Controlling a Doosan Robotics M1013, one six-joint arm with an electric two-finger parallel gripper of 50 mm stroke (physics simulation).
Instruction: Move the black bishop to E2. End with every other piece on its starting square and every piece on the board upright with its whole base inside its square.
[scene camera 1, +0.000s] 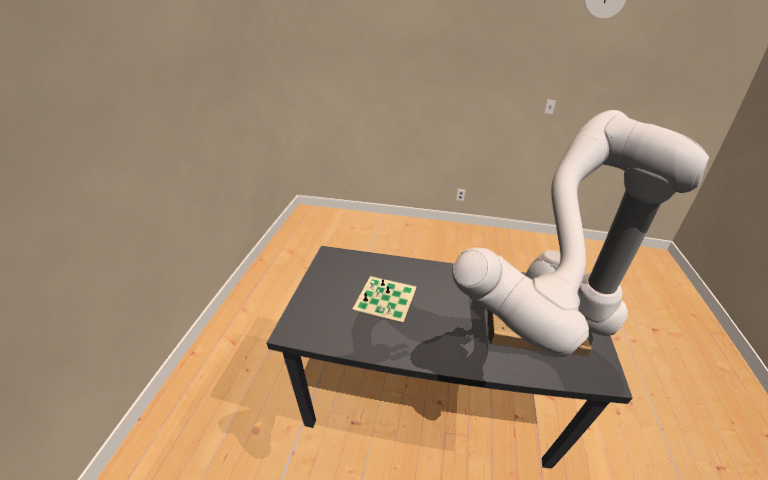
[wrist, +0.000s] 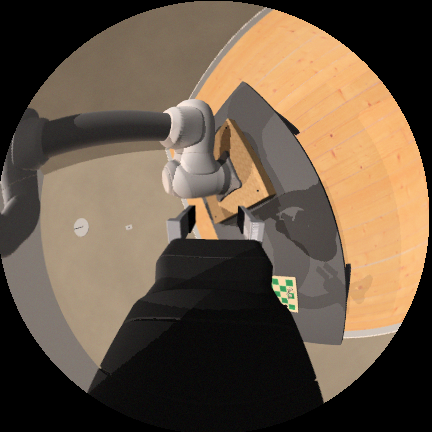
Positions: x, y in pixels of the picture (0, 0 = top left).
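Labels:
Chessboard (scene camera 1: 400, 296): 153 cm from the lens.

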